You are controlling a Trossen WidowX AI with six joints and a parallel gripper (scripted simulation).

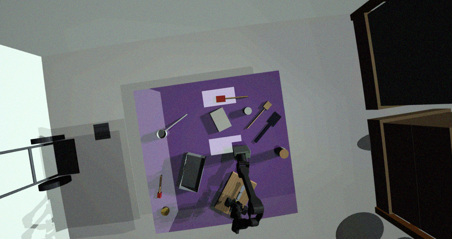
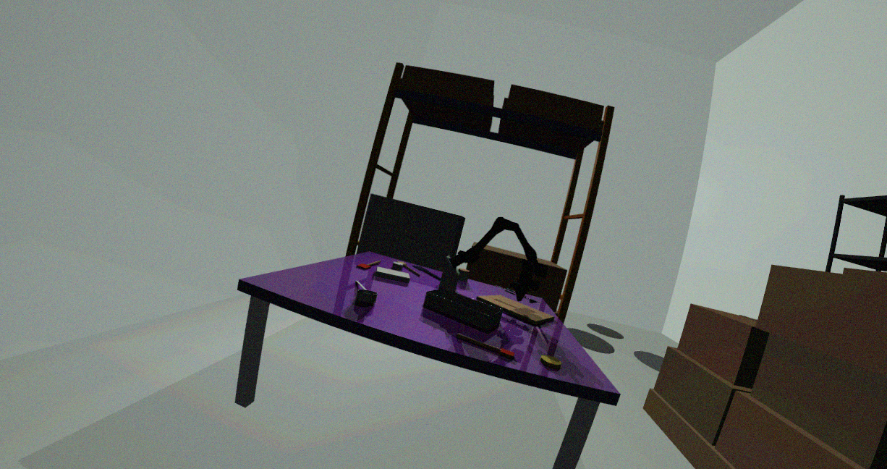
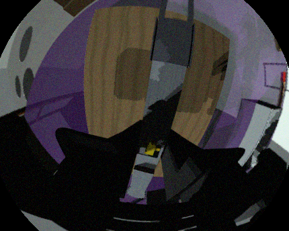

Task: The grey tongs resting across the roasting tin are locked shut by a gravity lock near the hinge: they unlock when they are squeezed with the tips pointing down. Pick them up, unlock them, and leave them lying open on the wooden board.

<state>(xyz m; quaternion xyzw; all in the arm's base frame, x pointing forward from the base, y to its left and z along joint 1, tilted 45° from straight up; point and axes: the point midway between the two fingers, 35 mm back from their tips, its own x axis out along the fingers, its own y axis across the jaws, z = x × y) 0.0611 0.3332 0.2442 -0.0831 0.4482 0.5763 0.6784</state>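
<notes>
My gripper tip is 3 cm below the yellow lock piece. Also, from my gripper tip: tan-topped cylinder (44 cm behind, 37 cm to the right, 2 cm below); wooden board (1 cm to the right, 4 cm below); dark roasting tin (35 cm ahead, 26 cm to the right, 2 cm below).
</notes>
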